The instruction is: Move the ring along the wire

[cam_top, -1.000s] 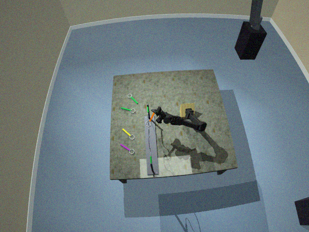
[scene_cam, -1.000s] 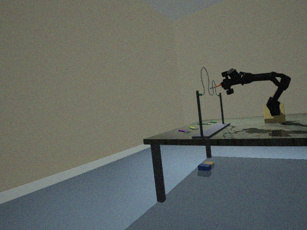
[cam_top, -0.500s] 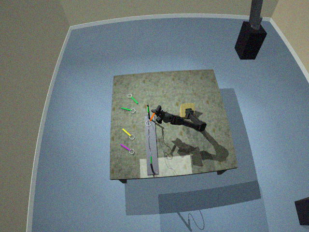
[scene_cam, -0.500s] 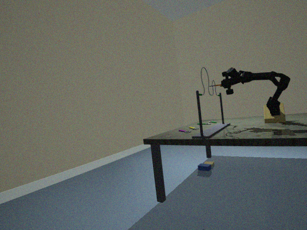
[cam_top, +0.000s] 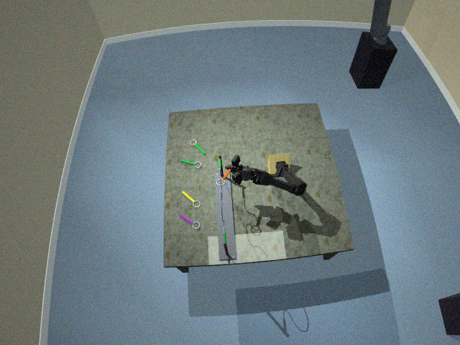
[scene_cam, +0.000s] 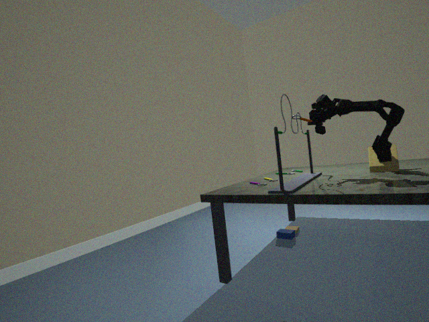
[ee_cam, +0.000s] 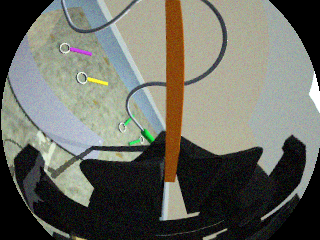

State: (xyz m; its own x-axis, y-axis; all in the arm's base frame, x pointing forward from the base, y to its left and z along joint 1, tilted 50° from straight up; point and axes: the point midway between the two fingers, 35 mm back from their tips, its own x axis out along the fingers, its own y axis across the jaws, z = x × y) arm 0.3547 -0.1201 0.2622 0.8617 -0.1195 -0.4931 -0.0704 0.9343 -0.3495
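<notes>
My gripper tip is now 90 mm to the right of the orange-handled ring, 30 mm below it and 10 mm short of it.
</notes>
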